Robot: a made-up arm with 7 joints. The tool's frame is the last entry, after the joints. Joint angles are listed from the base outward.
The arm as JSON. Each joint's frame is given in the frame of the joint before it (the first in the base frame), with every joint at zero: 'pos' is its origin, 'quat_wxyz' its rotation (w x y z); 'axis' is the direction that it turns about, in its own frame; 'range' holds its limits. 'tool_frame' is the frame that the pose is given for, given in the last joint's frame.
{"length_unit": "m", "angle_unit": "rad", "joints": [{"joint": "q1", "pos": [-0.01, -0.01, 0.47], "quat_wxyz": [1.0, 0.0, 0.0, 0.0], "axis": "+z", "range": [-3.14, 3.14]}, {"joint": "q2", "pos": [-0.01, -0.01, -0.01], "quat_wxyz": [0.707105, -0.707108, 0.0, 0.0], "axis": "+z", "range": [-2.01, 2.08]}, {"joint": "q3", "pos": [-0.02, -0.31, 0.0], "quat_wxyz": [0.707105, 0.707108, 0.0, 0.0], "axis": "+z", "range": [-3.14, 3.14]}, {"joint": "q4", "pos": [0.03, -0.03, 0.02], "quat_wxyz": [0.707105, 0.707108, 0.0, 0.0], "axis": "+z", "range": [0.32, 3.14]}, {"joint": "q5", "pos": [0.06, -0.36, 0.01], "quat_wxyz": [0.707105, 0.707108, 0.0, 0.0], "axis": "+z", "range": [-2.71, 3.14]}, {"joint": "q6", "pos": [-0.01, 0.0, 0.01], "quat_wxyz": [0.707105, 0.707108, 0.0, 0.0], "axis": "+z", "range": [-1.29, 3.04]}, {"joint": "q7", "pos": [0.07, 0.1, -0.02], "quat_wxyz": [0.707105, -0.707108, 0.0, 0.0], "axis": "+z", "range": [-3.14, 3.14]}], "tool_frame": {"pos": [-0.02, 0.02, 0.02], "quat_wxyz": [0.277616, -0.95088, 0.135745, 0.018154]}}
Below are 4 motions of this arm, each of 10 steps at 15 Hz.
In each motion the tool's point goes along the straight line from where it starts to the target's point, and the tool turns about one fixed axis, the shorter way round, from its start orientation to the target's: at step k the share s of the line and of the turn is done. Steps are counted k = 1, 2, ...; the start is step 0. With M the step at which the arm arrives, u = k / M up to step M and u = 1 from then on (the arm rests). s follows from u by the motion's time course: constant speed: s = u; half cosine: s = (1 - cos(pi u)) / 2; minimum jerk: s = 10 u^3 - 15 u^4 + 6 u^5.
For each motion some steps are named. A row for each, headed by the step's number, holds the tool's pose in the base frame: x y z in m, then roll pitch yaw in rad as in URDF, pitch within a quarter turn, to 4 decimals.
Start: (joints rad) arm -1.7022 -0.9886 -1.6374 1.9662 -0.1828 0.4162 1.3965
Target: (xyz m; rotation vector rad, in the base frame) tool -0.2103 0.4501 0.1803 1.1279 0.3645 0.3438
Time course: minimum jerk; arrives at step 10
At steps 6, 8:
6: -0.2751 0.4923 0.3415 1.3900 0.2498 0.6672
8: -0.2221 0.4578 0.2097 1.2125 0.1374 0.4973

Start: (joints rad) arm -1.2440 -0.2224 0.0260 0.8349 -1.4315 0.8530 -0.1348
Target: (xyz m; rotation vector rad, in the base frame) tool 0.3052 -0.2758 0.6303 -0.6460 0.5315 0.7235
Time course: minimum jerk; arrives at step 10
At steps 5, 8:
5: 0.1603 -0.3503 0.6279 -0.4555 0.6341 0.2129
8: 0.2884 -0.2844 0.6300 -0.4709 0.6878 0.5490

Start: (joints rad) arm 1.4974 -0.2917 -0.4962 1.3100 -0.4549 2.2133 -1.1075
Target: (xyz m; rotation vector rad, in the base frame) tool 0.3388 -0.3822 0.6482 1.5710 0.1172 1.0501
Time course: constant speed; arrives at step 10
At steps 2, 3, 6, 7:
2: 0.3202 0.0226 0.6895 1.0517 0.1373 2.0529
3: 0.3225 -0.0280 0.6843 1.0479 0.0296 1.9153
6: 0.3295 -0.1798 0.6688 1.1266 -0.2823 1.4901
7: 0.3318 -0.2304 0.6637 1.1849 -0.3749 1.3339

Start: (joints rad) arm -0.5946 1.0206 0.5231 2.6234 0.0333 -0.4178 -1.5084
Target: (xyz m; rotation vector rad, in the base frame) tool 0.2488 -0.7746 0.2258 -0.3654 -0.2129 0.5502
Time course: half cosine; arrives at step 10
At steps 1, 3, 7, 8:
1: 0.5663 -0.4570 0.7772 -1.4969 -0.2597 1.2581
3: 0.5072 -0.5161 0.6745 -1.2880 -0.2881 1.1237
7: 0.3159 -0.7075 0.3423 -0.6193 -0.1926 0.6985
8: 0.2799 -0.7435 0.2798 -0.5031 -0.1459 0.6316

